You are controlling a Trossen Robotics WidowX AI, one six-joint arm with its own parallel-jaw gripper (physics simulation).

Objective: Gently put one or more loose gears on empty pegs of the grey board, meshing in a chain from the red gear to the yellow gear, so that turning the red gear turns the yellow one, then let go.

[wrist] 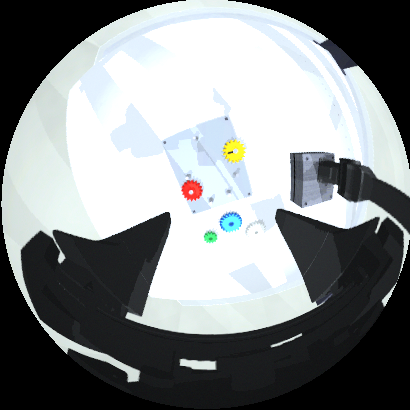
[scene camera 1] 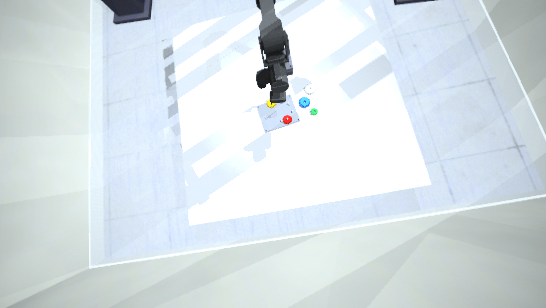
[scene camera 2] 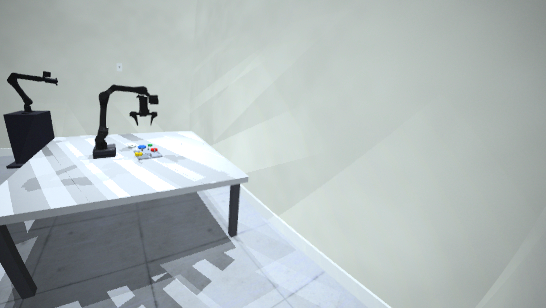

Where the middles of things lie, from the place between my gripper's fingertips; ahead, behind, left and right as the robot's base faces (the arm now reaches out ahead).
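Labels:
There is the grey board (scene camera 1: 274,115), and my gripper is 2 cm to the left of it, 1 cm short of it and 21 cm above it.

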